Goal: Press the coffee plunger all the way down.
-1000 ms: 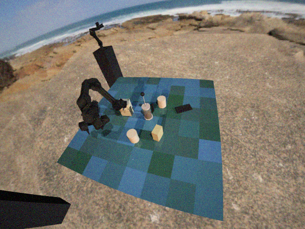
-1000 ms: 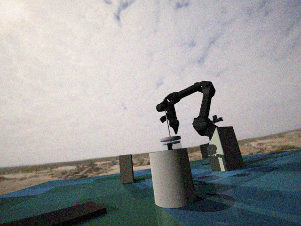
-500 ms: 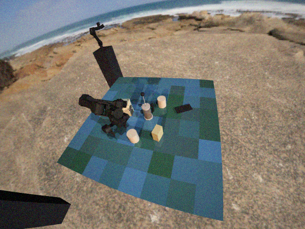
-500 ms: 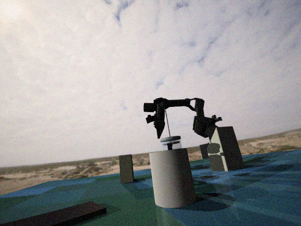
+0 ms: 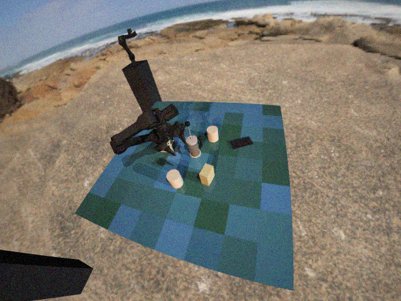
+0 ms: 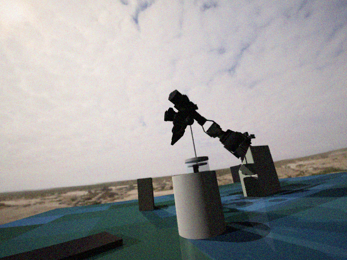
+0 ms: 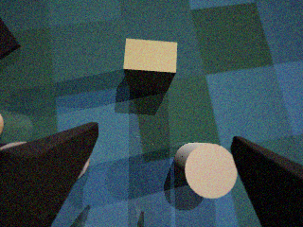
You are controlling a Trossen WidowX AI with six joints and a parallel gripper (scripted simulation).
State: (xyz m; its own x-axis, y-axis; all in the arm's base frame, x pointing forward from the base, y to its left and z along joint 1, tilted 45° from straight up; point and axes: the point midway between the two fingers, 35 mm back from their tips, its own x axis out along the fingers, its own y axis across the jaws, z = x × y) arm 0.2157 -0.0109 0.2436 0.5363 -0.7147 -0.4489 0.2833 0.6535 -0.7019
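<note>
Now: the coffee press 180 mm to the left of my gripper tip and 110 mm below it.
</note>
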